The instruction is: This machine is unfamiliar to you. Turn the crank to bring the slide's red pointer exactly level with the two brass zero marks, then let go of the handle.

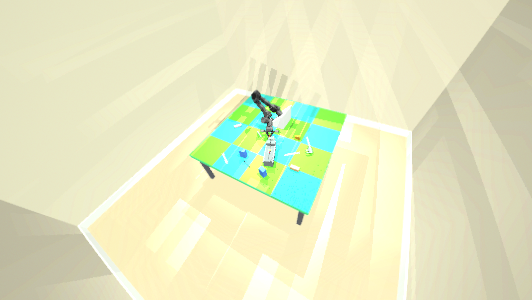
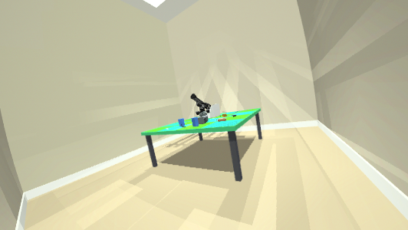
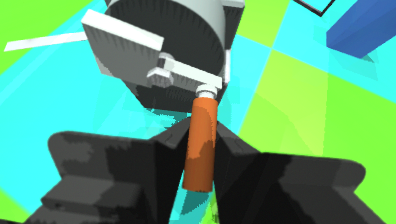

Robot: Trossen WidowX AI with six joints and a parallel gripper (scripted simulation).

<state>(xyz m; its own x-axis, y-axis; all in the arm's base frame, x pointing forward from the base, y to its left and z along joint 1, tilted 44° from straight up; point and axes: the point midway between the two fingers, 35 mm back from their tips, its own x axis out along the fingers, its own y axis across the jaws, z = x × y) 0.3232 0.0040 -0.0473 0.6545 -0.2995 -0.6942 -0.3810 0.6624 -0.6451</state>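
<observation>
The crank handle lies 20 mm behind my gripper tip, 20 mm above it and 10 mm to the right of it. The rest, counted from my gripper tip: red pointer 170 mm ahead, 100 mm to the left, 30 mm above; then orange piece 230 mm to the left, 180 mm behind, 40 mm below; then black L-shaped key 320 mm ahead, 80 mm to the right, 40 mm below.
</observation>
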